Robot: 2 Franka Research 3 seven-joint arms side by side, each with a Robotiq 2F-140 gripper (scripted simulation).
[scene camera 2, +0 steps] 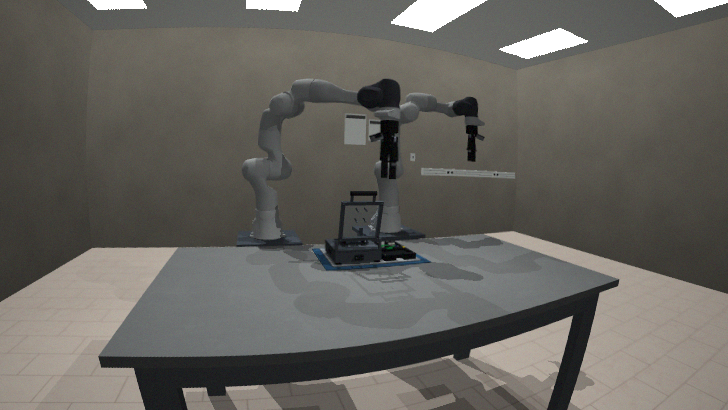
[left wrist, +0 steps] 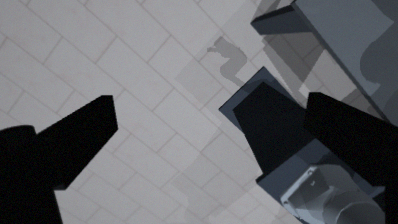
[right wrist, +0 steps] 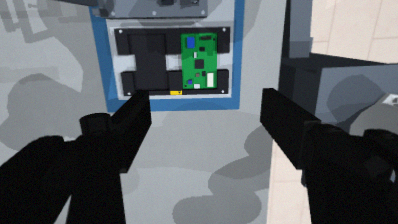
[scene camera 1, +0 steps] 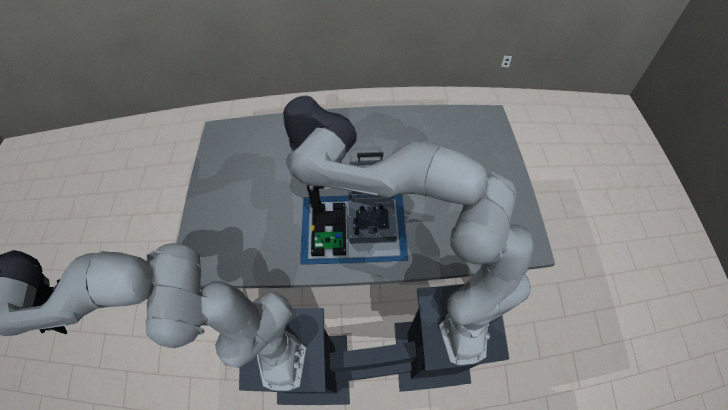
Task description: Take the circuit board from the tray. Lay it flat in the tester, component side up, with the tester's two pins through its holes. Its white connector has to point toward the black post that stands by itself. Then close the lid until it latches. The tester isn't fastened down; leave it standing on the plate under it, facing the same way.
Note:
The pictures show: the left gripper, the right gripper, a tester, a green circuit board and a black tray.
The right gripper is seen too in the right wrist view.

